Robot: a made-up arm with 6 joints.
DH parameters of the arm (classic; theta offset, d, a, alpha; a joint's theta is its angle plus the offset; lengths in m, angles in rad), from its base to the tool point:
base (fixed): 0 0.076 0 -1.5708
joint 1: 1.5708 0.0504 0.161 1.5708
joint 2: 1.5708 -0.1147 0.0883 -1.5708
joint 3: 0 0.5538 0.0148 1.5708
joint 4: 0 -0.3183 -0.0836 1.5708
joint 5: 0.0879 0 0.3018 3.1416
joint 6: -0.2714 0 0.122 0
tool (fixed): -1.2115 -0.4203 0 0
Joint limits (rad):
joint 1: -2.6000..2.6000
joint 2: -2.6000..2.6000
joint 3: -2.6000..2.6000
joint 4: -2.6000..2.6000
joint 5: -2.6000..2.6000
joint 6: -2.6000..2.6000
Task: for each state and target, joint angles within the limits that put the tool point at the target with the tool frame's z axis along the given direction. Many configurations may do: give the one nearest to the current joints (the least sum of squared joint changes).
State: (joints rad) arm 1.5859 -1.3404 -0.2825 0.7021 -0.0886 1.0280
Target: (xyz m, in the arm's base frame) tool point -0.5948 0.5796 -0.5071 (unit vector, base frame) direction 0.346 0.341 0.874
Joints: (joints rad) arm 0.9088 -1.8602 -0.4995 1.4750 0.9290 0.8319
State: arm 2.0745 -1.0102 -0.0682 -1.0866 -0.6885 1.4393
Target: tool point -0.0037 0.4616 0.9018 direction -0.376 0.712 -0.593
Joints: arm 1.7281 -0.8084 -0.7491 -1.2423 -0.8026 1.4363
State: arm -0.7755 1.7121 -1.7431 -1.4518 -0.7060 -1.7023
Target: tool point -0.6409 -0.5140 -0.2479 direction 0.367 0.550 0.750
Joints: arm -0.8808 1.3996 -1.2331 -2.1047 -0.9135 -1.8269
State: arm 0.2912 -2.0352 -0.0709 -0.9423 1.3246 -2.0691
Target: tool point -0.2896 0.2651 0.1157 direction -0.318 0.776 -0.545
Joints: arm 0.6006 -1.9943 -0.1773 -0.2618 1.3900 -2.2291
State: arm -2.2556 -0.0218 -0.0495 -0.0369 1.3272 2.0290
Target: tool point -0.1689 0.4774 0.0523 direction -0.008 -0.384 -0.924
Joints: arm -2.5489 -0.1222 -0.8203 0.7701 1.2474 1.8662
